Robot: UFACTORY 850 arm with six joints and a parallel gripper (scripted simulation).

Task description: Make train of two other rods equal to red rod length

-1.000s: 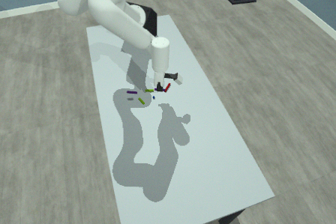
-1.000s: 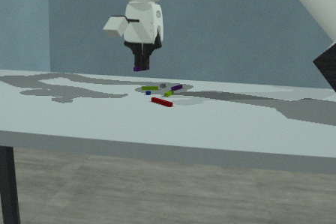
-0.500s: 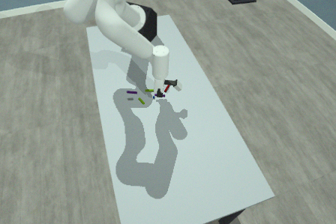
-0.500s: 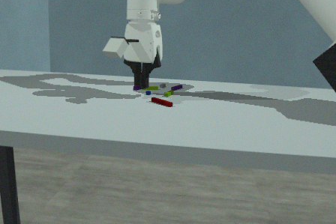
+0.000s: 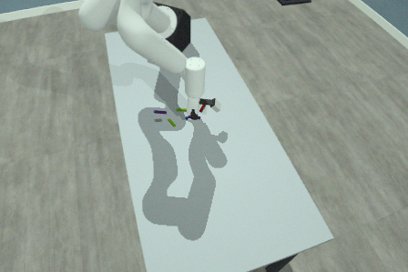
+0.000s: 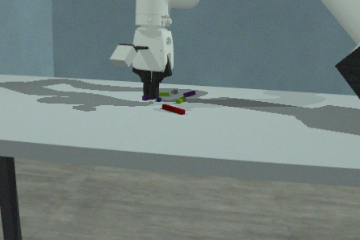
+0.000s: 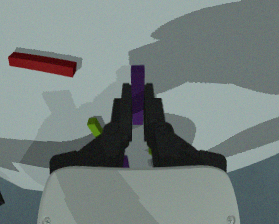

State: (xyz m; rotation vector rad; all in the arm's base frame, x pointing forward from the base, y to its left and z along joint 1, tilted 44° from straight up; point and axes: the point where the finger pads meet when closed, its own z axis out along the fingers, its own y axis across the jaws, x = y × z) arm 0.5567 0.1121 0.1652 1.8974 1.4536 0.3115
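Right now my hand is 30 mm to the left of the blue rod, 30 mm above it and 20 mm past it. From my hand the other things lie so: red rod 70 mm to the left, 70 mm behind, 30 mm below; grey rod 170 mm to the right, 40 mm behind, 30 mm below.
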